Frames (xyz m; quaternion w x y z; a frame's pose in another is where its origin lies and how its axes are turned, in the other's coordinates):
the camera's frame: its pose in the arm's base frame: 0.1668 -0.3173 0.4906 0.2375 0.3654 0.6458 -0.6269
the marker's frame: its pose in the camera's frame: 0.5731 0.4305 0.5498 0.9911 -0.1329 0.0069 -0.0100
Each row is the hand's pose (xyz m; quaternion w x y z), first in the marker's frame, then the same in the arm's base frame.
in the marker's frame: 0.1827 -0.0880 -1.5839 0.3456 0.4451 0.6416 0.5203
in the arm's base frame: -0.1980 0.7544 0.0782 0.2407 -0.9577 -0.0179 0.1565
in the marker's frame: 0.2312 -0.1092 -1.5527 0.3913 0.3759 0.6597 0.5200
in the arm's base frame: -0.2437 0.7290 0.0460 0.2189 -0.9633 -0.0933 0.1246
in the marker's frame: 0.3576 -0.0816 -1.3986 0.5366 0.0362 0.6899 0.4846
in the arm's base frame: -0.2955 0.6105 -0.1082 0.1085 -0.9085 -0.4009 -0.0454
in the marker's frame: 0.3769 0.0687 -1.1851 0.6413 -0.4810 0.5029 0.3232
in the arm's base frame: -0.1819 0.4409 -0.2722 0.1398 0.5839 0.7560 0.2606
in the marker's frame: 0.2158 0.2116 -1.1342 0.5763 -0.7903 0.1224 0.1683
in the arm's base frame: 0.0329 0.3923 -0.2513 0.4179 0.1615 0.8211 0.3535
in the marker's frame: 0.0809 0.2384 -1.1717 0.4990 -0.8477 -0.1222 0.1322
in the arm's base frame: 0.1375 0.4088 -0.1559 0.5746 -0.0368 0.7406 0.3465
